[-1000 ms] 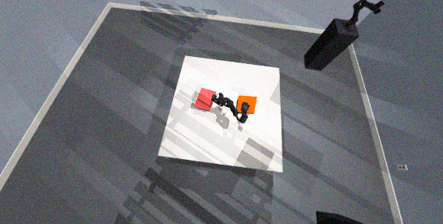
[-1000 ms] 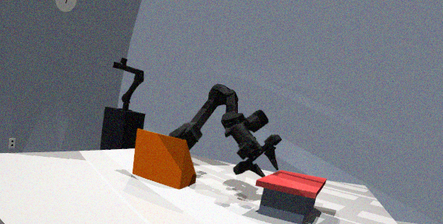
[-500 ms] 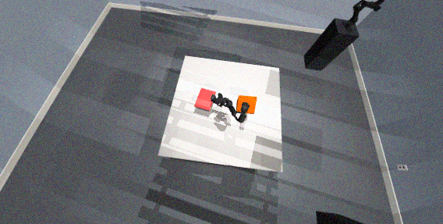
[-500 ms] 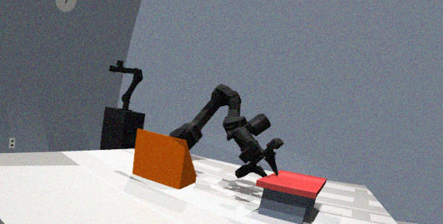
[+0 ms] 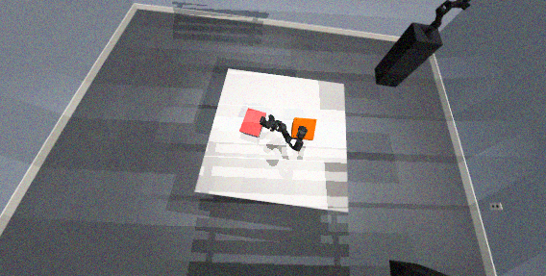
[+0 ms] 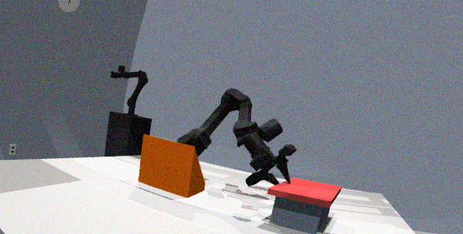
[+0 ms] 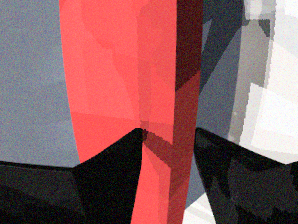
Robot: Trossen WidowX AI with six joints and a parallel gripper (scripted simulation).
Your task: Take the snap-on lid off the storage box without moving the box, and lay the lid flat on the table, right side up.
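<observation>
Now: the red lid 8 cm ahead of my gripper tip, 1 cm to the right of it and 1 cm above it. From my gripper tip the other things lie so: storage box: 8 cm ahead, 1 cm to the right, 5 cm below.
</observation>
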